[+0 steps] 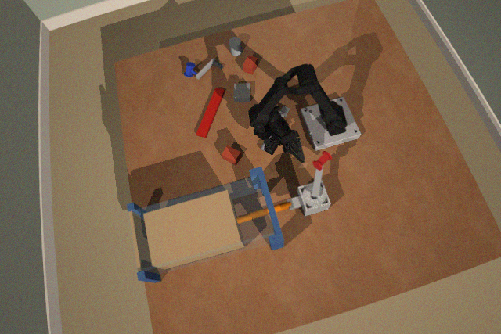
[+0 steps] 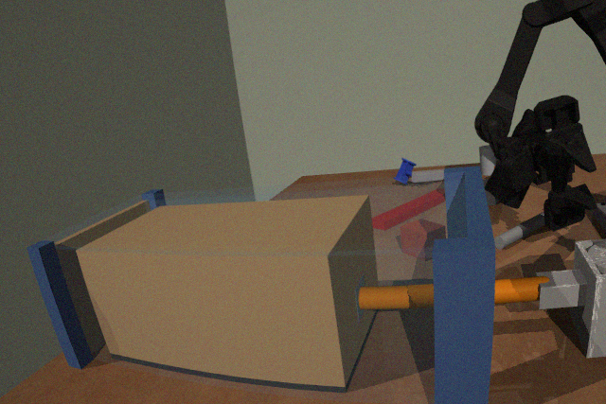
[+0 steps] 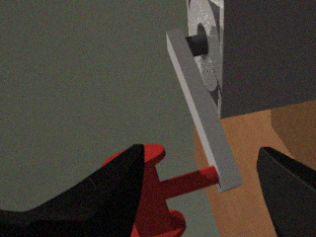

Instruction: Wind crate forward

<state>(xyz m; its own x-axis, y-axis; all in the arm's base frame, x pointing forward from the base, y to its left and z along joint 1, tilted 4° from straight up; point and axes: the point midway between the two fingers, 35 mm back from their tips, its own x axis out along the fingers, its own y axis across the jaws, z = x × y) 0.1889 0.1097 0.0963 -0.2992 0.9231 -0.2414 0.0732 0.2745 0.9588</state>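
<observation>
My gripper tip is now 60 mm to the right of the winch handle, 40 mm past it and 10 mm above it. Round my gripper tip: red knob: 60 mm behind, 20 mm to the left, 20 mm above; grey winch: 110 mm to the left, 90 mm below, 20 mm behind; blue frame: 160 mm ahead, 120 mm to the left, 20 mm below.
</observation>
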